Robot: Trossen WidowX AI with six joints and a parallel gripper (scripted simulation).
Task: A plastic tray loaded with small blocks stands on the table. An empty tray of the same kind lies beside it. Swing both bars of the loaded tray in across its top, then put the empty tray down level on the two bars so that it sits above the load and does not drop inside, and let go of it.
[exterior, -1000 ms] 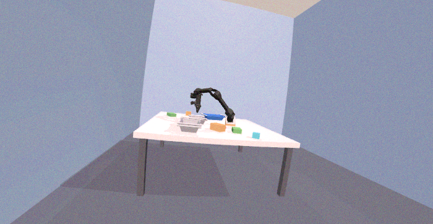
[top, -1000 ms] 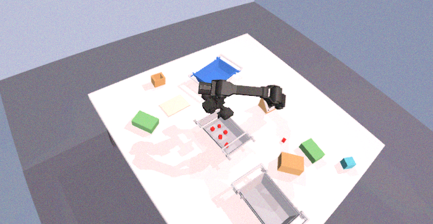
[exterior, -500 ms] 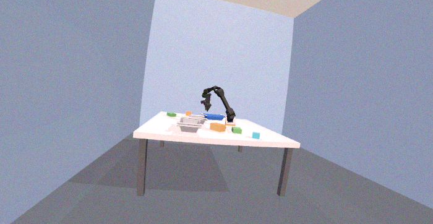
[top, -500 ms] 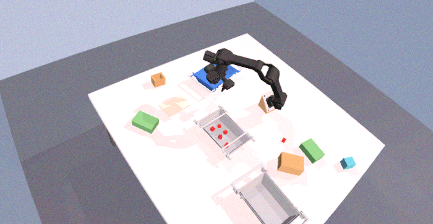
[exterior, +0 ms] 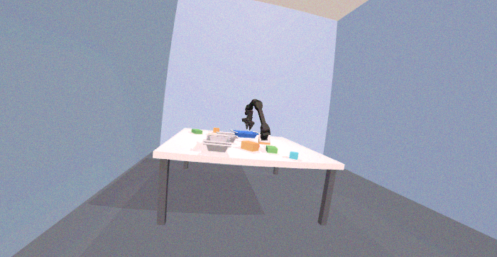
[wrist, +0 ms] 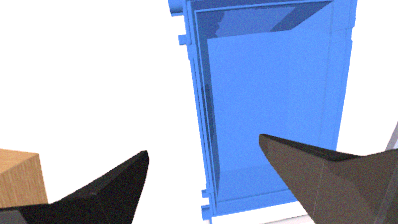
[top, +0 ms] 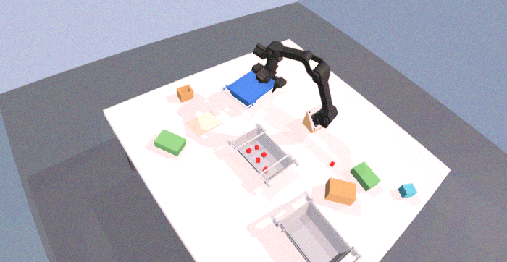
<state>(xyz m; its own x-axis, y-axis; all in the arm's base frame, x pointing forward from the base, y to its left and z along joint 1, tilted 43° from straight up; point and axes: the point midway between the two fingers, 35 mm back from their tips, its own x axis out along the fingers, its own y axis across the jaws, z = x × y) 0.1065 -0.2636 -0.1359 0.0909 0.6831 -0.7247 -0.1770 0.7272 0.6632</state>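
The blue tray lies 10 mm ahead of my gripper tip, 80 mm to the right of it and 50 mm below it. Also, from my gripper tip: cyan cube (200 mm behind, 830 mm to the left, 70 mm below); then flat sheet (360 mm ahead, 30 mm to the right, 90 mm below); then orange box (90 mm ahead, 630 mm to the left, 70 mm below).
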